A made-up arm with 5 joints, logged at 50 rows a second.
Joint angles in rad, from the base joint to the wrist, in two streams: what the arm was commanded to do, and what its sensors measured. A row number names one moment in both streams.
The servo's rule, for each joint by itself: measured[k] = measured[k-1] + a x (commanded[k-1-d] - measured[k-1]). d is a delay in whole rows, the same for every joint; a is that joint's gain. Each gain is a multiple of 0.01, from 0.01 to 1. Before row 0 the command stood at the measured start. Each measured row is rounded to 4 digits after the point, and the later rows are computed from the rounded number. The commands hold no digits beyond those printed.
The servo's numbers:
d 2
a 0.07 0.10 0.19 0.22 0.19
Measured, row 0: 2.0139, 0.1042, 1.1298, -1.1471, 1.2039
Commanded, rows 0 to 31: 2.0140, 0.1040, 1.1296, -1.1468, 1.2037; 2.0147, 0.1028, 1.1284, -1.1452, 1.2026; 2.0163, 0.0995, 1.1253, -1.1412, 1.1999; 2.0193, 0.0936, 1.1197, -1.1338, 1.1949; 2.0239, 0.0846, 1.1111, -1.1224, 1.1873; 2.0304, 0.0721, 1.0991, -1.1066, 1.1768; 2.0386, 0.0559, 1.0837, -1.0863, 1.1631; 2.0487, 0.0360, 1.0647, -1.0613, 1.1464; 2.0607, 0.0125, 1.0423, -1.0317, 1.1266; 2.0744, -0.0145, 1.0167, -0.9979, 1.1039; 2.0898, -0.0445, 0.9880, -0.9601, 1.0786; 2.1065, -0.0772, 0.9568, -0.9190, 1.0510; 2.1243, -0.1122, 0.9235, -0.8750, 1.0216; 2.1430, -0.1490, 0.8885, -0.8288, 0.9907; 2.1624, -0.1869, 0.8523, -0.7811, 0.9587; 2.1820, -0.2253, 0.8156, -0.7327, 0.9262; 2.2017, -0.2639, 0.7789, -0.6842, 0.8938; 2.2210, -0.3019, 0.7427, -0.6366, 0.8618; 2.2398, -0.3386, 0.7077, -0.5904, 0.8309; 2.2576, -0.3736, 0.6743, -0.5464, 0.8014; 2.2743, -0.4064, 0.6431, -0.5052, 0.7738; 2.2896, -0.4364, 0.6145, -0.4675, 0.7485; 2.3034, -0.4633, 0.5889, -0.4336, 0.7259; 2.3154, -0.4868, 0.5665, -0.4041, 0.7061; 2.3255, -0.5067, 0.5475, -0.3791, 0.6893; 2.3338, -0.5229, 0.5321, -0.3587, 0.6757; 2.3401, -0.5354, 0.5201, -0.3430, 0.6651; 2.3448, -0.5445, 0.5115, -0.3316, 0.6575; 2.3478, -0.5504, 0.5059, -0.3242, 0.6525; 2.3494, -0.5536, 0.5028, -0.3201, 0.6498; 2.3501, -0.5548, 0.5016, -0.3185, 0.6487; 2.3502, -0.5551, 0.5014, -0.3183, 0.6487
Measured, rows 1 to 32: 2.0139, 0.1042, 1.1298, -1.1471, 1.2039; 2.0139, 0.1042, 1.1298, -1.1471, 1.2039; 2.0139, 0.1042, 1.1298, -1.1470, 1.2039; 2.0140, 0.1041, 1.1295, -1.1466, 1.2037; 2.0142, 0.1036, 1.1287, -1.1454, 1.2030; 2.0146, 0.1026, 1.1270, -1.1428, 1.2015; 2.0153, 0.1008, 1.1240, -1.1383, 1.1988; 2.0164, 0.0979, 1.1193, -1.1313, 1.1946; 2.0180, 0.0937, 1.1125, -1.1214, 1.1886; 2.0201, 0.0879, 1.1034, -1.1082, 1.1806; 2.0229, 0.0804, 1.0918, -1.0914, 1.1703; 2.0265, 0.0709, 1.0775, -1.0708, 1.1577; 2.0309, 0.0594, 1.0605, -1.0464, 1.1427; 2.0362, 0.0457, 1.0408, -1.0184, 1.1253; 2.0424, 0.0299, 1.0185, -0.9869, 1.1056; 2.0494, 0.0120, 0.9938, -0.9521, 1.0838; 2.0573, -0.0079, 0.9669, -0.9145, 1.0600; 2.0660, -0.0296, 0.9382, -0.8745, 1.0346; 2.0755, -0.0530, 0.9079, -0.8326, 1.0078; 2.0857, -0.0779, 0.8765, -0.7895, 0.9801; 2.0965, -0.1040, 0.8444, -0.7457, 0.9518; 2.1078, -0.1310, 0.8121, -0.7019, 0.9232; 2.1195, -0.1585, 0.7800, -0.6586, 0.8948; 2.1314, -0.1863, 0.7486, -0.6166, 0.8670; 2.1434, -0.2140, 0.7183, -0.5763, 0.8402; 2.1554, -0.2413, 0.6895, -0.5384, 0.8147; 2.1673, -0.2678, 0.6625, -0.5034, 0.7909; 2.1790, -0.2933, 0.6377, -0.4716, 0.7690; 2.1903, -0.3175, 0.6154, -0.4433, 0.7493; 2.2011, -0.3402, 0.5957, -0.4187, 0.7319; 2.2114, -0.3612, 0.5786, -0.3979, 0.7168; 2.2211, -0.3804, 0.5642, -0.3808, 0.7041
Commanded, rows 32 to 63: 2.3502, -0.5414, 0.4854, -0.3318, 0.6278; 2.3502, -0.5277, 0.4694, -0.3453, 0.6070; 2.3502, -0.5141, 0.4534, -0.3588, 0.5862; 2.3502, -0.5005, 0.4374, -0.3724, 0.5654; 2.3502, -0.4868, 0.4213, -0.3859, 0.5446; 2.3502, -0.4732, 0.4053, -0.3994, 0.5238; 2.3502, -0.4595, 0.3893, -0.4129, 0.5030; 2.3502, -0.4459, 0.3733, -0.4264, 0.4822; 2.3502, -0.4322, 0.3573, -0.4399, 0.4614; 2.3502, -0.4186, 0.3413, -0.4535, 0.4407; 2.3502, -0.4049, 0.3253, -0.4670, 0.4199; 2.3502, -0.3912, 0.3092, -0.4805, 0.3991; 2.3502, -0.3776, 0.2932, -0.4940, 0.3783; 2.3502, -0.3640, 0.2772, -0.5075, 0.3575; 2.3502, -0.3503, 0.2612, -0.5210, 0.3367; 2.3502, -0.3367, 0.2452, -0.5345, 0.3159; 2.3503, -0.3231, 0.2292, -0.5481, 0.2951; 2.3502, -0.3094, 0.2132, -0.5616, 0.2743; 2.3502, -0.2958, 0.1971, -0.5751, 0.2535; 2.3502, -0.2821, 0.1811, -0.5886, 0.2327; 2.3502, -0.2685, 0.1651, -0.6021, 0.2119; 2.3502, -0.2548, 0.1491, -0.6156, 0.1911; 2.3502, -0.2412, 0.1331, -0.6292, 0.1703; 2.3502, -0.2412, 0.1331, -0.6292, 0.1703; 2.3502, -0.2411, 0.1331, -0.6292, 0.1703; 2.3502, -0.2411, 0.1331, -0.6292, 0.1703; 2.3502, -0.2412, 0.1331, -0.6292, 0.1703; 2.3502, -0.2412, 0.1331, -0.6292, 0.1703; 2.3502, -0.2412, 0.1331, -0.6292, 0.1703; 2.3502, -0.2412, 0.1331, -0.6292, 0.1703; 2.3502, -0.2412, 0.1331, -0.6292, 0.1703; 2.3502, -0.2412, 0.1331, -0.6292, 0.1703
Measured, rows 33 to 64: 2.2301, -0.3978, 0.5523, -0.3671, 0.6936; 2.2385, -0.4135, 0.5426, -0.3564, 0.6851; 2.2463, -0.4263, 0.5317, -0.3510, 0.6742; 2.2536, -0.4364, 0.5199, -0.3497, 0.6614; 2.2604, -0.4442, 0.5073, -0.3517, 0.6471; 2.2667, -0.4498, 0.4940, -0.3563, 0.6316; 2.2725, -0.4535, 0.4802, -0.3628, 0.6151; 2.2779, -0.4555, 0.4660, -0.3709, 0.5978; 2.2830, -0.4559, 0.4514, -0.3801, 0.5798; 2.2877, -0.4549, 0.4366, -0.3903, 0.5613; 2.2921, -0.4526, 0.4215, -0.4012, 0.5423; 2.2962, -0.4492, 0.4063, -0.4127, 0.5230; 2.3000, -0.4448, 0.3909, -0.4246, 0.5034; 2.3035, -0.4394, 0.3754, -0.4369, 0.4836; 2.3068, -0.4332, 0.3598, -0.4495, 0.4636; 2.3098, -0.4263, 0.3441, -0.4623, 0.4434; 2.3126, -0.4187, 0.3283, -0.4752, 0.4231; 2.3152, -0.4105, 0.3125, -0.4882, 0.4027; 2.3177, -0.4018, 0.2967, -0.5014, 0.3823; 2.3200, -0.3926, 0.2808, -0.5146, 0.3618; 2.3221, -0.3829, 0.2649, -0.5279, 0.3412; 2.3241, -0.3728, 0.2490, -0.5413, 0.3206; 2.3259, -0.3624, 0.2331, -0.5547, 0.2999; 2.3276, -0.3516, 0.2171, -0.5681, 0.2792; 2.3292, -0.3406, 0.2011, -0.5815, 0.2585; 2.3307, -0.3307, 0.1882, -0.5920, 0.2417; 2.3321, -0.3217, 0.1777, -0.6002, 0.2281; 2.3334, -0.3136, 0.1692, -0.6066, 0.2171; 2.3346, -0.3064, 0.1623, -0.6116, 0.2082; 2.3357, -0.2999, 0.1568, -0.6155, 0.2010; 2.3367, -0.2940, 0.1523, -0.6185, 0.1952; 2.3376, -0.2887, 0.1487, -0.6209, 0.1905
